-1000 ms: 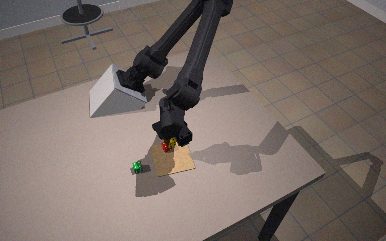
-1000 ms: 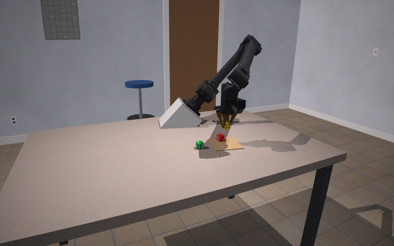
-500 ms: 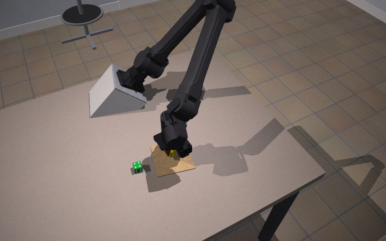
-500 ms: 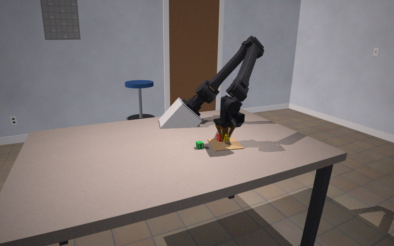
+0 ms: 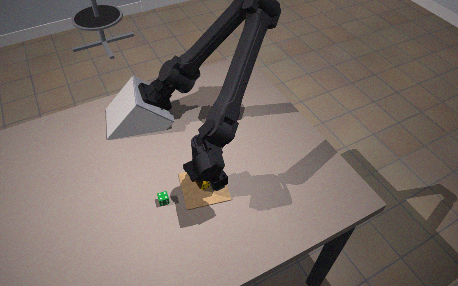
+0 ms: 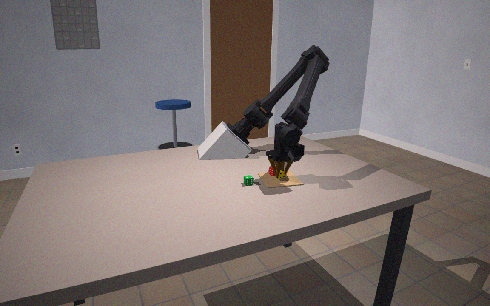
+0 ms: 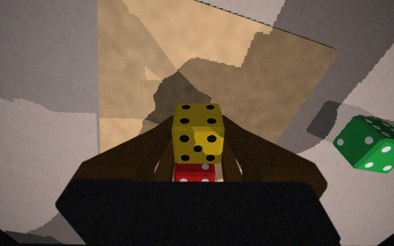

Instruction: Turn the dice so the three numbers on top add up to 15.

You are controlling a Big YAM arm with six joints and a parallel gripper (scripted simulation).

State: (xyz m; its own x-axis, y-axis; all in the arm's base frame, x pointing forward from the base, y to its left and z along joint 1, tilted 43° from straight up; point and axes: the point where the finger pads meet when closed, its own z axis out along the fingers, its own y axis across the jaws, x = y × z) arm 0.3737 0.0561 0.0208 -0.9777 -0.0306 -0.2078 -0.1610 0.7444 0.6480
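Right now the yellow die is right at my hand. Round my hand: tan mat: 2 cm below; then green die: 13 cm to the right, 1 cm below; then red die: 4 cm behind.
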